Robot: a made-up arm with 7 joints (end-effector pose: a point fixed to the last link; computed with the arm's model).
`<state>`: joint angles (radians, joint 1 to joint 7).
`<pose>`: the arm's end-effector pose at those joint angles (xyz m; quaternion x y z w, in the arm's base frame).
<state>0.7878 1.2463 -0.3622 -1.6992 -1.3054 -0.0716 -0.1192</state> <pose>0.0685 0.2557 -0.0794 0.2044 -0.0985 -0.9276 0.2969</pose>
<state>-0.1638 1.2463 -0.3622 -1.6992 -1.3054 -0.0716 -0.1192</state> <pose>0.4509 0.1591 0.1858 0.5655 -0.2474 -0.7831 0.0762</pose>
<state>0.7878 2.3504 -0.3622 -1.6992 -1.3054 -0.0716 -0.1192</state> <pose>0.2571 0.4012 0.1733 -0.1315 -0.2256 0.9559 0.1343</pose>
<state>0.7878 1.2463 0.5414 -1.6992 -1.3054 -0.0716 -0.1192</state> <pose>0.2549 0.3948 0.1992 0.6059 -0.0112 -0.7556 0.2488</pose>
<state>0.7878 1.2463 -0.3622 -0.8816 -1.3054 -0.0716 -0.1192</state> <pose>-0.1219 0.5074 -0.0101 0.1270 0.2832 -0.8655 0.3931</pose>
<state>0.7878 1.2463 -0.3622 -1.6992 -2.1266 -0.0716 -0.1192</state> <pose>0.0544 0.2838 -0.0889 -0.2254 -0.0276 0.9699 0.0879</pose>
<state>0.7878 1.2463 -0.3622 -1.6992 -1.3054 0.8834 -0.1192</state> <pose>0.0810 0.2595 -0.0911 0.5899 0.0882 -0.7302 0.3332</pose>
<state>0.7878 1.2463 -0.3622 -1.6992 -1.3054 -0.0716 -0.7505</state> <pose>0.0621 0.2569 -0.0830 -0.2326 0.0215 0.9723 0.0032</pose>
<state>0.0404 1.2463 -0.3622 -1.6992 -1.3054 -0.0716 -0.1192</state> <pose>0.3946 0.1897 0.1017 0.4962 -0.2191 -0.8305 0.1268</pose>
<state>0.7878 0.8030 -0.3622 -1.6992 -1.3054 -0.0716 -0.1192</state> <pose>0.0583 0.1230 -0.1386 0.2172 -0.2258 -0.8352 0.4519</pose>
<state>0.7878 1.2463 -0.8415 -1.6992 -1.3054 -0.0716 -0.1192</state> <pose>-0.1021 0.1641 -0.1176 -0.0309 -0.1377 -0.9439 0.2984</pose>
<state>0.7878 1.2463 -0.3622 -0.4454 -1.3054 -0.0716 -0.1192</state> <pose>-0.2318 0.5741 0.1100 0.0761 0.4716 -0.7724 0.4186</pose>
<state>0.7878 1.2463 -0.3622 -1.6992 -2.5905 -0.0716 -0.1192</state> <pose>0.0563 0.3027 -0.0883 -0.2206 -0.0982 0.9219 0.3030</pose>
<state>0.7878 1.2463 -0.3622 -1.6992 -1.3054 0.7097 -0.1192</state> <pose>0.0783 0.2580 -0.0899 0.5274 0.0545 -0.7801 0.3321</pose>
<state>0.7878 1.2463 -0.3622 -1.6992 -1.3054 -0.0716 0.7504</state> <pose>0.0761 0.2612 -0.0759 0.1334 -0.1872 -0.7183 0.6566</pose>
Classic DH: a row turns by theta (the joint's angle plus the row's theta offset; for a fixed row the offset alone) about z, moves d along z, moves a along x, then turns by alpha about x. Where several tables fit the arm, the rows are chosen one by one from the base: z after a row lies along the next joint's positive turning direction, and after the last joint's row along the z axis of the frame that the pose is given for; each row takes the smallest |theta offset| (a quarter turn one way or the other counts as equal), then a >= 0, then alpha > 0; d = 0 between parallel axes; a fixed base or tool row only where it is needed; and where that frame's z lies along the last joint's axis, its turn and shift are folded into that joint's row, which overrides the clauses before.
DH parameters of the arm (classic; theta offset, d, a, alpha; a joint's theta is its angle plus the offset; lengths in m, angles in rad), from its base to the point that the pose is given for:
base (fixed): 0 0.3726 -0.0142 -1.2217
joint 1: -1.5708 -0.0188 0.0116 -1.5708
joint 2: 1.2217 0.0378 0.0203 1.5708
joint 3: 1.5708 -0.2786 0.009 -1.5708
joint 4: 0 0.0227 -0.07 1.5708
joint 5: 0 -0.4053 0.0213 -1.5708
joint 6: 0 -0.0013 0.0124 1.5708
joint 7: 0.5518 -0.1592 0.0102 -0.0387
tool (fixed): -0.5346 0.16 0 0

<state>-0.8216 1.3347 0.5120 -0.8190 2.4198 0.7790 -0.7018</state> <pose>0.3078 0.5512 0.5908 -0.3573 -0.8560 0.0602 0.3687</pose>
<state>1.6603 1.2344 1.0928 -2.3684 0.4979 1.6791 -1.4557</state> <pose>0.2075 0.2306 0.2514 0.2158 0.5152 -0.6063 0.5660</pose>
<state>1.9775 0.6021 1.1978 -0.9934 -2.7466 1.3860 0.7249</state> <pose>-0.5141 0.3433 0.5572 -0.4736 -0.5251 0.6976 0.1158</pose>
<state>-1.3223 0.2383 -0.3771 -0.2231 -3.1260 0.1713 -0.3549</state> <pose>0.6585 -0.0464 0.2114 -0.6735 -0.2699 0.5606 0.3991</pose>
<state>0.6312 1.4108 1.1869 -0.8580 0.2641 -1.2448 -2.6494</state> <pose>0.0575 0.6002 0.4666 -0.8305 -0.4173 0.2586 0.2631</pose>
